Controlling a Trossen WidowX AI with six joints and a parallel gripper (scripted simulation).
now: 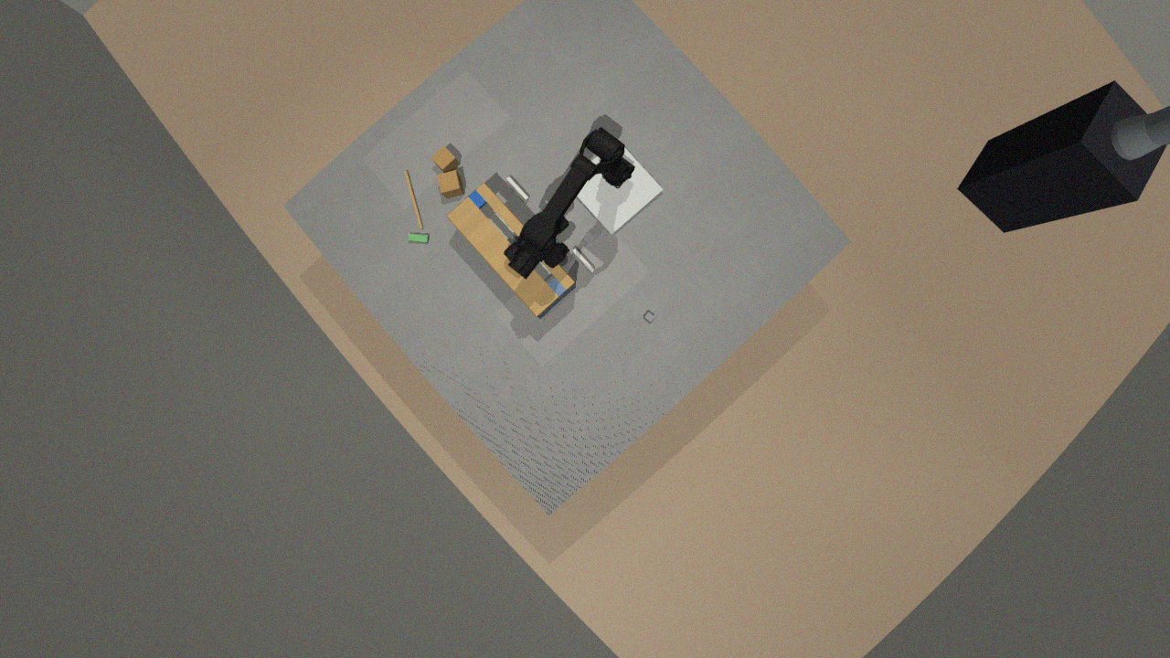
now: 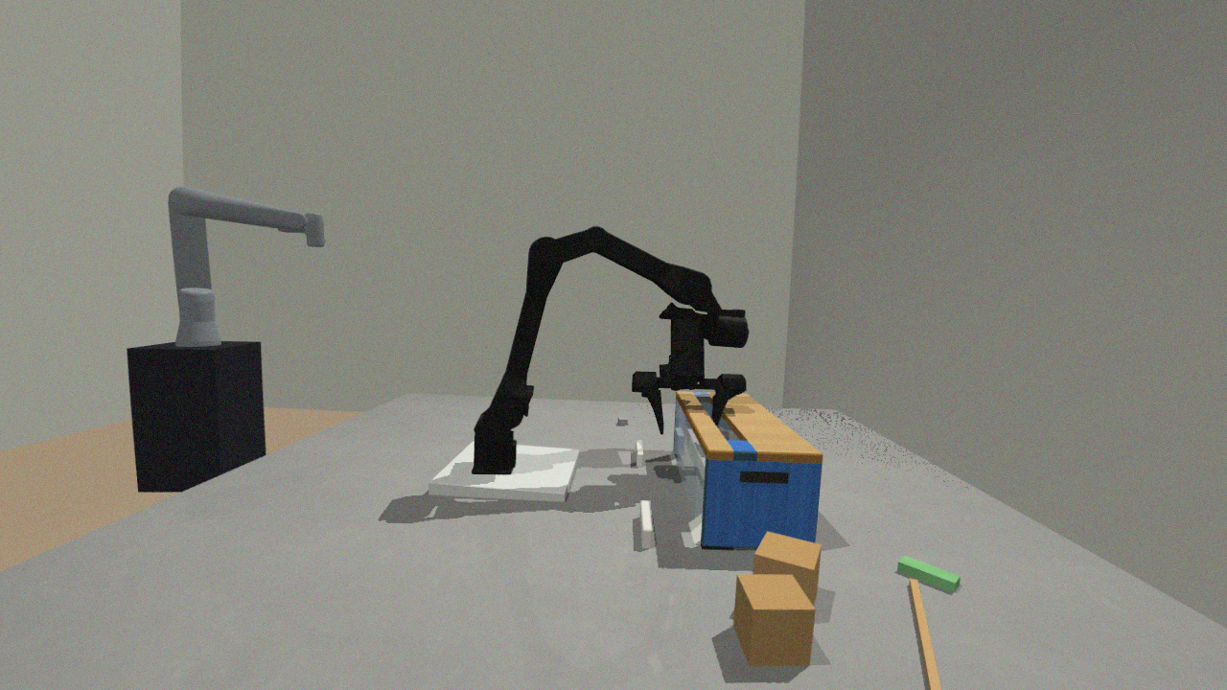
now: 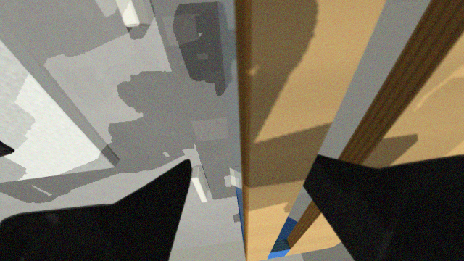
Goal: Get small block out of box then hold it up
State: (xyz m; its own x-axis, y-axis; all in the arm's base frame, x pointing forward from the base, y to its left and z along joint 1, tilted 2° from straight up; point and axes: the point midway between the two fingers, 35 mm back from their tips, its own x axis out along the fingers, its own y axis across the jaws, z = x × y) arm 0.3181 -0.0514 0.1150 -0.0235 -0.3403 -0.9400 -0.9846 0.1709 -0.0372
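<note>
Now: gripper tip 40 mm to the left of the grey block and 40 mm short of it. Round my gripper tip: box: 30 mm below, 30 mm ahead, 20 mm to the right; then wooden stick: 390 mm to the right, 130 mm ahead, 90 mm below.
</note>
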